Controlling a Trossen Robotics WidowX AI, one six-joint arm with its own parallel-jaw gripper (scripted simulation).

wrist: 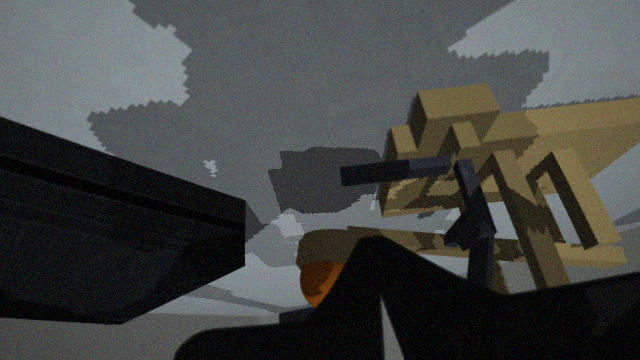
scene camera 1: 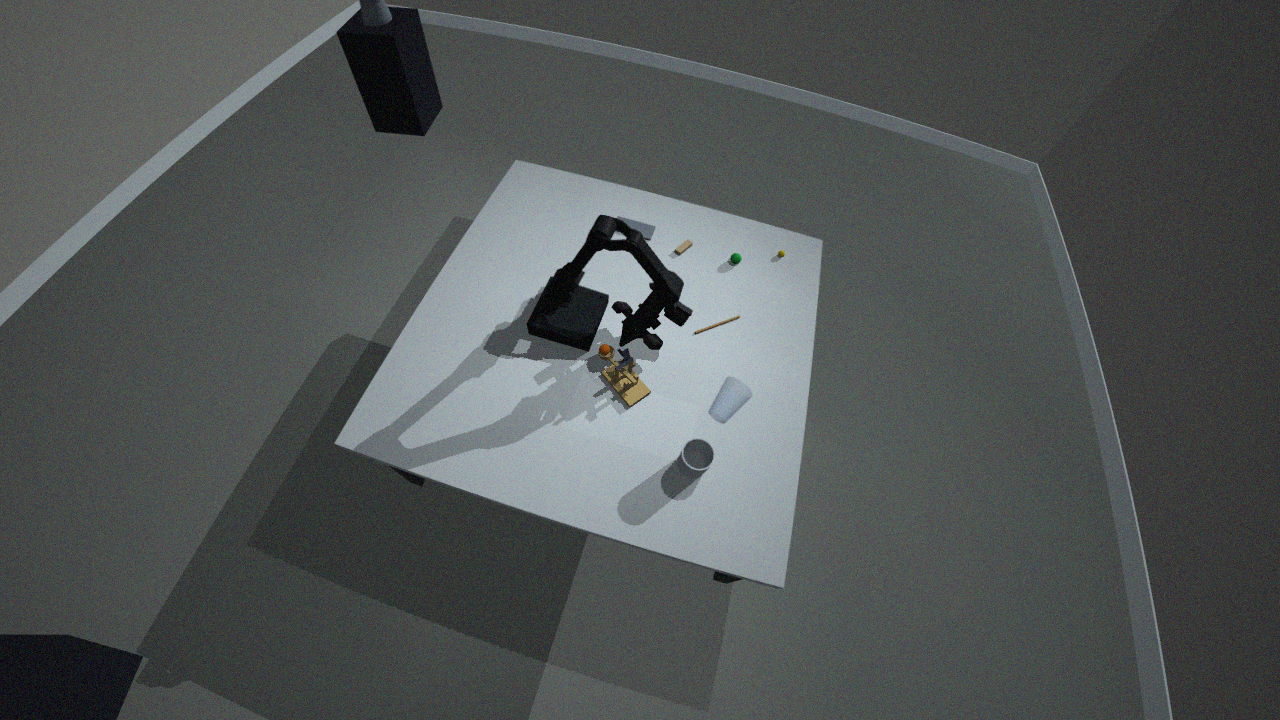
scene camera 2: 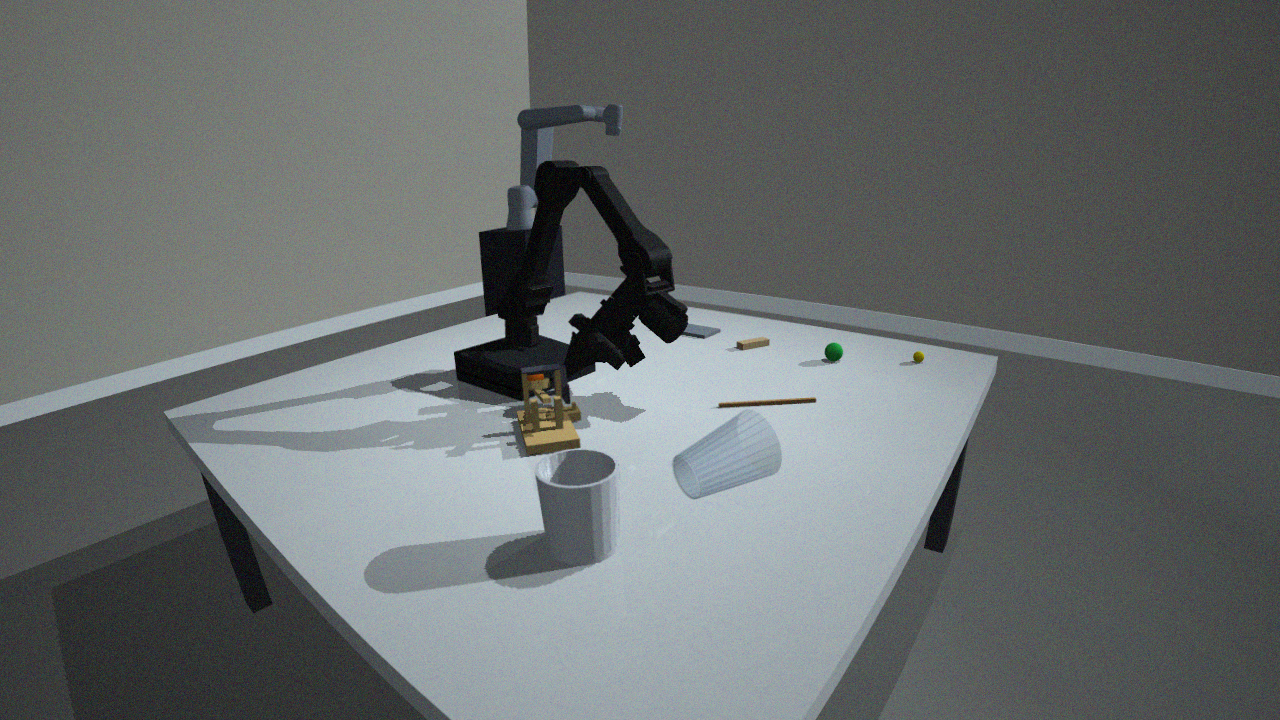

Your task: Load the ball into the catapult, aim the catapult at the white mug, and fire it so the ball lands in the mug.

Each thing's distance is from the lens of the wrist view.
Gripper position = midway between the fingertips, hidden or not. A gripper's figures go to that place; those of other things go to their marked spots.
my gripper (wrist: 371,248): 12 cm
orange ball (wrist: 316,278): 15 cm
wooden catapult (wrist: 459,151): 13 cm
